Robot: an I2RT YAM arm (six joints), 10 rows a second.
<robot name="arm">
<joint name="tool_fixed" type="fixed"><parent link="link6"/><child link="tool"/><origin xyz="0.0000 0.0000 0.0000" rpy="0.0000 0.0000 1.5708"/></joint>
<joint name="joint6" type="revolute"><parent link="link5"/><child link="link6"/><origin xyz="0.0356 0.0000 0.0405" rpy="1.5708 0.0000 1.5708"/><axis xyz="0 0 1"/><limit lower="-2.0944" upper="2.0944"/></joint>
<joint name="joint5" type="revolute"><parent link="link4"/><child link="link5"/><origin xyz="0.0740 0.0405 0.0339" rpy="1.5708 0.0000 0.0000"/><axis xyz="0 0 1"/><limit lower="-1.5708" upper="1.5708"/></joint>
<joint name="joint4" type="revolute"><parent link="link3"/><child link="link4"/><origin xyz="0.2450 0.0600 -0.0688"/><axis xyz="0 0 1"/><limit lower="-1.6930" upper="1.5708"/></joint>
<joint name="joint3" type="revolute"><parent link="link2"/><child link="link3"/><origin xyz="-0.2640 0.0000 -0.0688" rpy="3.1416 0.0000 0.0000"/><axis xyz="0 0 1"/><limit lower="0.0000" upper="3.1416"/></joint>
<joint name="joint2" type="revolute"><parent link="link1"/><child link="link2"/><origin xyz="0.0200 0.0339 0.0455" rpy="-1.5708 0.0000 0.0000"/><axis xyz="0 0 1"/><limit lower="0.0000" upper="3.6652"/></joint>
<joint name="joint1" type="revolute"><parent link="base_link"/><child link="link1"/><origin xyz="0.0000 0.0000 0.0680"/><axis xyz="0 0 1"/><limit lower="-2.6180" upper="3.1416"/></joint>
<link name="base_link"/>
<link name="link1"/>
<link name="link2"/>
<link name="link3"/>
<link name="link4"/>
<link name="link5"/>
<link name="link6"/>
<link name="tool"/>
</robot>
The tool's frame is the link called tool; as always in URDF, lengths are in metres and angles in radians.
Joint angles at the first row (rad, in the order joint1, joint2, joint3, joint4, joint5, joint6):
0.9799 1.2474 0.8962 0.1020 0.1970 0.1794
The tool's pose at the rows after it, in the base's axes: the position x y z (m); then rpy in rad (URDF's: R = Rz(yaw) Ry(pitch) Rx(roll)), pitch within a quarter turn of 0, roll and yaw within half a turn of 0:
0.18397 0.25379 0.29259 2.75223 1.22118 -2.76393
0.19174 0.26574 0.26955 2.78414 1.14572 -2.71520
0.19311 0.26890 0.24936 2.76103 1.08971 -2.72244
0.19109 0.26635 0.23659 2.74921 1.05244 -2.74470
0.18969 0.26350 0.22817 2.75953 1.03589 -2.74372
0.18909 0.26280 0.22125 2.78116 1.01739 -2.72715
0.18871 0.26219 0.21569 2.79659 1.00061 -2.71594
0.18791 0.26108 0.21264 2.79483 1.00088 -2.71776
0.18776 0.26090 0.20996 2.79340 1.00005 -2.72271
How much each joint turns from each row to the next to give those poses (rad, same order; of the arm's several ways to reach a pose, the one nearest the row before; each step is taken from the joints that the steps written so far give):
-0.0178 0.1002 0.0387 -0.0163 -0.0333 0.0133
-0.0019 0.0814 0.0027 0.0053 -0.0303 0.0206
-0.0009 0.0393 -0.0301 0.0230 -0.0285 0.0283
0.0006 0.0068 -0.0346 0.0098 0.0003 0.0275
-0.0011 0.0017 -0.0272 0.0114 0.0040 0.0072
0.0005 0.0091 -0.0126 0.0000 0.0020 0.0013
0.0000 0.0080 -0.0092 -0.0017 0.0008 0.0023
0.0000 0.0002 -0.0135 0.0142 0.0000 0.0008
0.0004 0.0042 -0.0076 0.0113 0.0030 0.0031

